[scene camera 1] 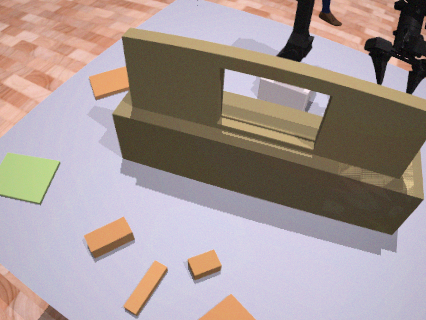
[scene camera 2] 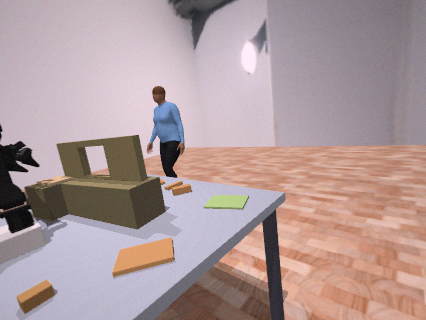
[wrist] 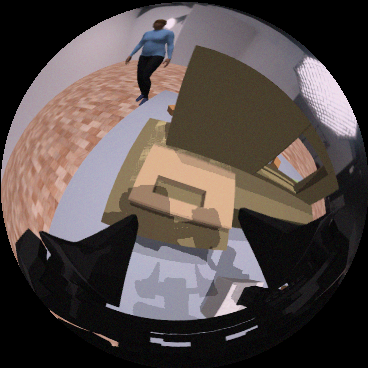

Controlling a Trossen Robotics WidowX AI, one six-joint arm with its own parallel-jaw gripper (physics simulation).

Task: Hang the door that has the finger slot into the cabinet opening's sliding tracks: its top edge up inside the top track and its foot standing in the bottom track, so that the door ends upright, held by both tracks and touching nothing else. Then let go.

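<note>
The tan door with the finger slot lies flat on a low olive stand, beside the cabinet's upright panel. Its slot is a dark-edged rectangle in the wrist view. The olive cabinet stands upright, with a rectangular opening in its panel and track grooves below. My black gripper is open, with nothing between its fingers. It is above and apart from the door, on the arm's side of the panel. The top track's inside is hidden.
Orange blocks and a light green plate lie beyond the cabinet. An orange slab lies off its end, and an orange block nearer the arm's pale base.
</note>
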